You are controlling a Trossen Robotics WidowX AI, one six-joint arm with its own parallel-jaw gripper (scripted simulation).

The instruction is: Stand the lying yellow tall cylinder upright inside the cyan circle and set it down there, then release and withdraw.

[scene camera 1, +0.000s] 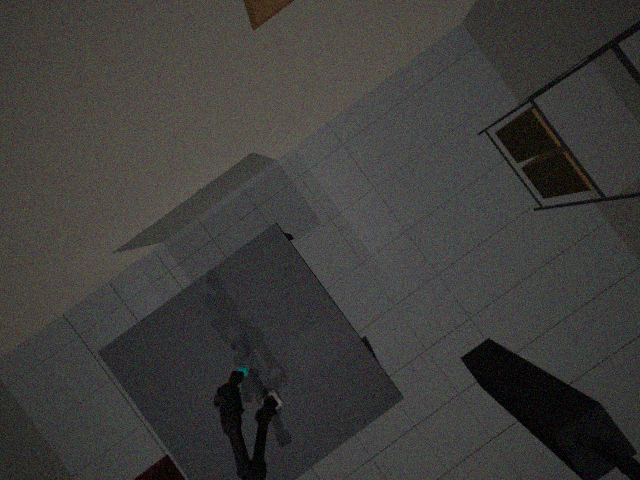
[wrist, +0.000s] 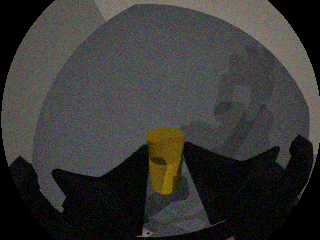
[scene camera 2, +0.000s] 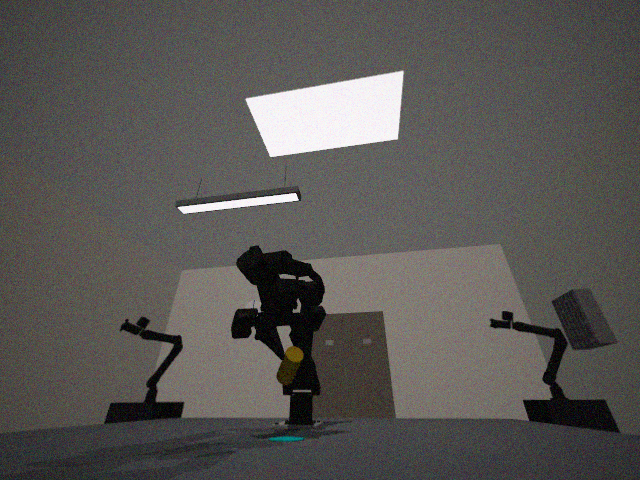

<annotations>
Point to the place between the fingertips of my gripper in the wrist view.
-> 165,148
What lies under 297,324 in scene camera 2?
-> My gripper.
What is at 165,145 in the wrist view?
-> A yellow tall cylinder.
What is my gripper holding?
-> A yellow tall cylinder.
</annotations>
